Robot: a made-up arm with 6 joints. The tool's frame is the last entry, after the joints. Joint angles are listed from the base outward. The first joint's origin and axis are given. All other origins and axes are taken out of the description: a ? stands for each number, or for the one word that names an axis. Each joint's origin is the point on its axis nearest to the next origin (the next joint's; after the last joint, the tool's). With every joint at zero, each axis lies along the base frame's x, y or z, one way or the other. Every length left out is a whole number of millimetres.
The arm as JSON. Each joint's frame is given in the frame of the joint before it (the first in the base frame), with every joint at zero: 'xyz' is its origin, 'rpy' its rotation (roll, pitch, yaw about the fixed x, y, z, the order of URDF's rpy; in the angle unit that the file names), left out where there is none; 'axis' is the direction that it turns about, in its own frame. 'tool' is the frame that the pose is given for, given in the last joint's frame.
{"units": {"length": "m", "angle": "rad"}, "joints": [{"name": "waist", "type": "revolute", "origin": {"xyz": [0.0, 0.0, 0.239]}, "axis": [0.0, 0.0, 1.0]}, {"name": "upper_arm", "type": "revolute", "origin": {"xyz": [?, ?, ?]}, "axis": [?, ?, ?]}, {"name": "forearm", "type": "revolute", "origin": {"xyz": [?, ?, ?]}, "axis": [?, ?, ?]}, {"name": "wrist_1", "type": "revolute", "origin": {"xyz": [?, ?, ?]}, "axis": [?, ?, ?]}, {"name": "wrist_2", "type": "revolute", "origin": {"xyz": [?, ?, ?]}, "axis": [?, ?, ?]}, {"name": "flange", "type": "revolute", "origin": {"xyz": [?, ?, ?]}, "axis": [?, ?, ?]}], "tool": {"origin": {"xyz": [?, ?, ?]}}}
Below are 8 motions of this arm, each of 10 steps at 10 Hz.
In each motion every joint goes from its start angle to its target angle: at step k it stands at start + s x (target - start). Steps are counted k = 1, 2, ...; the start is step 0. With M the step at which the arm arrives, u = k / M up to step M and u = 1 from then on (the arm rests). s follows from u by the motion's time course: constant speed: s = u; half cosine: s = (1 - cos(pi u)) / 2; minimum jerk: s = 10 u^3 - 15 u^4 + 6 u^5.
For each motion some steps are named. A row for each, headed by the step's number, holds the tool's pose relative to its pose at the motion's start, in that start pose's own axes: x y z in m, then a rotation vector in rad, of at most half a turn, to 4 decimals.
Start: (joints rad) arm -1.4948 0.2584 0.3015 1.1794 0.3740 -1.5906
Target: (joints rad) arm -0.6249 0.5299 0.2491 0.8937 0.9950 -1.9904
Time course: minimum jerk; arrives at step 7
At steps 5, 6, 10:
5: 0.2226 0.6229 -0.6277 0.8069 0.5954 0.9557
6: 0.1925 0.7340 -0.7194 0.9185 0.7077 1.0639
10: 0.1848 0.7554 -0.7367 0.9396 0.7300 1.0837

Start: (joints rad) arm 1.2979 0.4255 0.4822 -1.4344 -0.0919 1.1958
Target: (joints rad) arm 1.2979 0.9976 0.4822 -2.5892 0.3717 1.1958
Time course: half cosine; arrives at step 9
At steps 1, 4, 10:
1: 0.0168 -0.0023 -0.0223 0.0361 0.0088 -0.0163
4: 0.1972 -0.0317 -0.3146 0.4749 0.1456 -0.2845
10: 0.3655 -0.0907 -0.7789 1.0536 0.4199 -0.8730

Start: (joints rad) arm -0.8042 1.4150 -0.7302 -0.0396 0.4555 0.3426
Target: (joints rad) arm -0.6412 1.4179 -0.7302 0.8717 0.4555 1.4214
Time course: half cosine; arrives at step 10
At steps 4, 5, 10:
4: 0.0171 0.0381 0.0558 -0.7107 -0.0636 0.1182
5: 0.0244 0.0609 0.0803 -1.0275 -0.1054 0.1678
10: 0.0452 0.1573 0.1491 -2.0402 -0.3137 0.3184

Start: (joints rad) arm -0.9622 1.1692 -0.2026 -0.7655 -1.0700 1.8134
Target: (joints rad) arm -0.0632 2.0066 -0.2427 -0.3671 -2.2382 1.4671
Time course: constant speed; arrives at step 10
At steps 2, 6, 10:
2: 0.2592 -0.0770 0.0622 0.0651 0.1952 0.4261
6: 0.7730 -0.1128 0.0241 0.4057 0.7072 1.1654
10: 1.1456 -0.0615 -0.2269 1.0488 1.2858 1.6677

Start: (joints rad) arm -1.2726 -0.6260 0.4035 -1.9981 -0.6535 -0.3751
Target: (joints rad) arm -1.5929 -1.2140 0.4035 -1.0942 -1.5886 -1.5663
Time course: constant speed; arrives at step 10
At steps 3, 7, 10:
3: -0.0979 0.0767 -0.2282 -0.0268 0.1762 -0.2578
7: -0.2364 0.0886 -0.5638 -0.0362 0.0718 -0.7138
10: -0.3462 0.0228 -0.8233 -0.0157 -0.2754 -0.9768

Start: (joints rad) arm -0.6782 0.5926 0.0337 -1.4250 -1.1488 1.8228
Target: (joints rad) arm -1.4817 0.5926 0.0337 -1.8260 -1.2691 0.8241
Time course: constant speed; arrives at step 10
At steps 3, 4, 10:
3: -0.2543 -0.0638 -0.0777 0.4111 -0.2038 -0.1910
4: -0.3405 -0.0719 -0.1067 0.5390 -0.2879 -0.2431
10: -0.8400 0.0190 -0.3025 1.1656 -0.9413 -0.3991

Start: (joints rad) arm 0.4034 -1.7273 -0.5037 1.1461 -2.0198 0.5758
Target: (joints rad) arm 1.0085 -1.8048 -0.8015 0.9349 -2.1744 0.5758
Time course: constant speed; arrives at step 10
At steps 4, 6, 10:
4: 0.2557 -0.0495 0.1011 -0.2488 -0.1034 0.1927
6: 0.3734 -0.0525 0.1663 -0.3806 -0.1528 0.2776
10: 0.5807 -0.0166 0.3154 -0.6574 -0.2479 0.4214

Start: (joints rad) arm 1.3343 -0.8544 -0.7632 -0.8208 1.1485 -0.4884
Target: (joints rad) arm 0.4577 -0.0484 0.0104 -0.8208 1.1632 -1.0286
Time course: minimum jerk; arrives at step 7
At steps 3, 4, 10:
3: 0.2419 0.0385 -0.2218 -0.0214 -0.2305 0.0724
4: 0.4568 -0.0271 -0.3037 -0.0392 -0.3858 0.1508
10: 0.7624 -0.2009 -0.2388 -0.0718 -0.5809 0.2937

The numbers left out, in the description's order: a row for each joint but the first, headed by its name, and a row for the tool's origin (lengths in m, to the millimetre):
upper_arm: xyz 0.0 0.0 0.0, axis 0.0 1.0 0.0
forearm: xyz 0.0 0.0 1.216, axis 0.0 -1.0 0.0
wrist_1: xyz 0.697 0.0 0.0, axis -1.0 0.0 0.0
wrist_2: xyz 0.0 -0.13 0.0, axis 0.0 -1.0 0.0
flange: xyz 0.0 0.0 0.0, axis -1.0 0.0 0.0
tool: xyz 0.0 0.0 0.0

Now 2 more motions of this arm.
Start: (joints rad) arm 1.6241 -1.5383 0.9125 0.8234 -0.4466 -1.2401
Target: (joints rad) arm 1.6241 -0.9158 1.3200 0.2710 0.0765 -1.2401
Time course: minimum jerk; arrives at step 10
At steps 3, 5, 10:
3: 0.1079 -0.0229 -0.1060 0.0732 0.0353 0.0759
5: 0.3011 -0.0917 -0.3511 0.2413 0.0853 0.2157
10: 0.4997 -0.2424 -0.7627 0.5216 0.0967 0.3750

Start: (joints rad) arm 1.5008 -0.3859 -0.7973 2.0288 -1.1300 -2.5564
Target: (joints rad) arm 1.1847 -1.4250 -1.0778 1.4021 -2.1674 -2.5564
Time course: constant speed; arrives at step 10
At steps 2, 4, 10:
2: -0.0982 -0.1556 0.0810 0.1593 -0.2123 -0.2599
4: -0.2181 -0.3071 0.1167 0.3100 -0.4003 -0.5285
10: -0.6069 -0.6724 -0.0436 0.7164 -0.7667 -1.3602

